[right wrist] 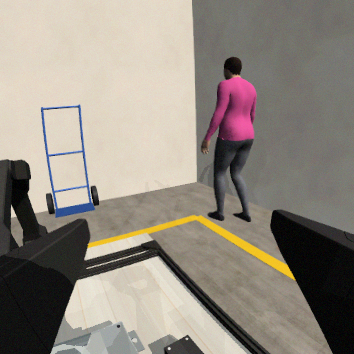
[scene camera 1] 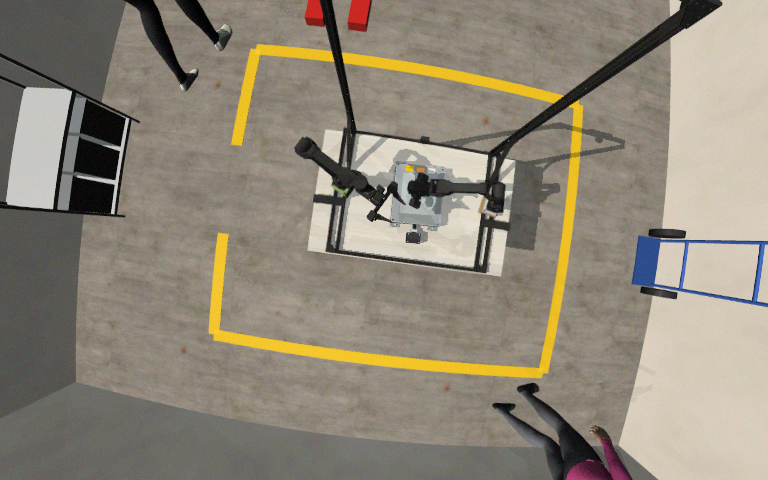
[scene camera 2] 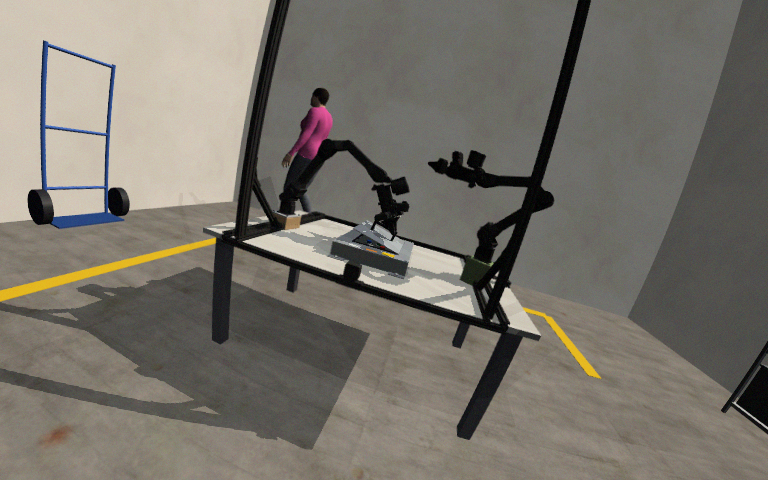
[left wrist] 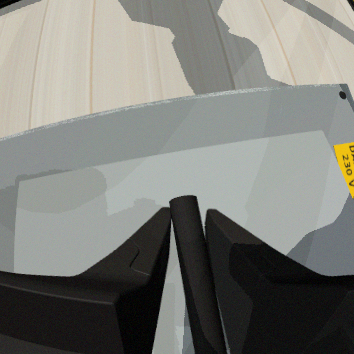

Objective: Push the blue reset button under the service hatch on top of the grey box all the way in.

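The grey box stands on the table. Its hatch is tilted up, with an opening on the side facing scene camera 2. A small blue spot, the button, shows inside beside a red one; how far in it sits is too small to tell. My left gripper is over the hatch, shut on its black bar handle. The button does not show in the left wrist view. My right gripper is open and empty, high beside the box.
A small black box stands next to the grey box. Black frame posts rise from the table. A wooden block and a green block are at the arm bases. A person stands beyond.
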